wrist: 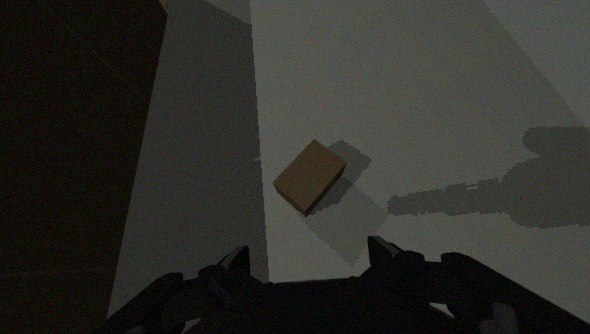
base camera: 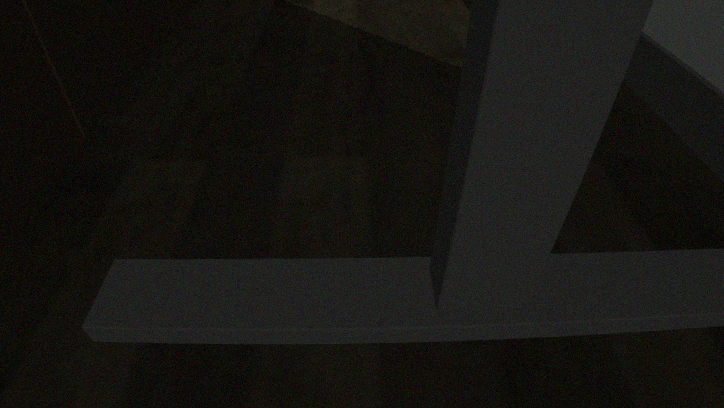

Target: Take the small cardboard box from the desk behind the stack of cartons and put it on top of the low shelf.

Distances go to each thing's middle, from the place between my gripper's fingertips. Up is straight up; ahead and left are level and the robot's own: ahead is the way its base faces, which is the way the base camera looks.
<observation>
The small cardboard box (wrist: 308, 178) lies 13 cm below my hand, 11 cm ahead of it and 1 cm to the right of it.
</observation>
